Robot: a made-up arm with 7 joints.
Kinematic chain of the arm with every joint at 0, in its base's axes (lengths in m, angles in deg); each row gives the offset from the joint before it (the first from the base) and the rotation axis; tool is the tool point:
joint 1: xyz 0 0.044 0 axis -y
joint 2: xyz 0 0.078 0 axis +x
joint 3: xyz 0 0 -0.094 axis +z
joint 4: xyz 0 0 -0.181 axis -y
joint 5: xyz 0 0 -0.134 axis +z
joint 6: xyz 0 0 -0.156 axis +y
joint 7: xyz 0 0 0 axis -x
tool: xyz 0 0 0
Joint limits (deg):
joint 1: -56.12..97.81
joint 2: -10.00..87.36
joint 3: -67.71..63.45
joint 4: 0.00..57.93
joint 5: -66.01..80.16
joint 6: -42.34..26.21
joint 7: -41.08..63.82
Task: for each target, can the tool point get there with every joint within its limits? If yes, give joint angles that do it. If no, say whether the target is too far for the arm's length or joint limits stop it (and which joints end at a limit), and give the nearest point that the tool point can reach.
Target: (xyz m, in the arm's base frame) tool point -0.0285 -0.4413 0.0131
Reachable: no: joint limits stop it (at a limit: joint 1, joint 2, joint 3, joint 4) | nearest point -0.2660 -0.1764 -0.2909 | short by 0.468 m
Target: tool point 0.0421 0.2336 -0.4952
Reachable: yes | joints -15.57 31.14 -39.96 51.30 -1.85 19.37 28.13
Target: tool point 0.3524 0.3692 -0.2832
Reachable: yes | joints 32.15 11.24 47.15 48.46 52.98 1.26 -17.94
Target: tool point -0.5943 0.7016 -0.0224
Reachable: no: too far | nearest point -0.3084 0.5477 -0.2071 | short by 0.374 m
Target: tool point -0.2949 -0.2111 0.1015
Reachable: no: joint limits stop it (at a limit: joint 1, joint 2, joint 3, joint 4) | nearest point -0.2660 -0.1764 -0.2909 | short by 0.395 m
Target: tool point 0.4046 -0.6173 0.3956
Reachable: no: too far | nearest point 0.3656 -0.1673 0.1644 | short by 0.507 m
